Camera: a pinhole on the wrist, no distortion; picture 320 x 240 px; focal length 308.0 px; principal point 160.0 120.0 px. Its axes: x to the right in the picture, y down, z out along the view. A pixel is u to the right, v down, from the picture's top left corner.
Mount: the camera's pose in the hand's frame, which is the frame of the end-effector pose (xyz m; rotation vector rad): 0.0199 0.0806 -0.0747 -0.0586 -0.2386 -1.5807
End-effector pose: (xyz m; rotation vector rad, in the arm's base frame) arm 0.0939 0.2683 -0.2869 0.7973 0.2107 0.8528
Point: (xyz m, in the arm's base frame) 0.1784 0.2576 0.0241
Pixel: 140.4 219.0
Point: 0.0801 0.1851 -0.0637
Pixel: 161.3 88.1
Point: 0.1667 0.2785 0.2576
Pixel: 56.3 219.0
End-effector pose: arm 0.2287 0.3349 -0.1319 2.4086 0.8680 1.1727
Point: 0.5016 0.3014 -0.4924
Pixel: 309.5 78.7
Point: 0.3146 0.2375 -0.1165
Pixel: 143.6 83.0
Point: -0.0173 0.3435 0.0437
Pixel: behind the camera
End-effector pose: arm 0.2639 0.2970 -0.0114 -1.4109 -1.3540 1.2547
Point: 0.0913 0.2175 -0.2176
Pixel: 123.2 91.5
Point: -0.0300 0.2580 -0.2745
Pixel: 130.8 149.0
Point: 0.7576 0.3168 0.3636
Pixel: behind the camera
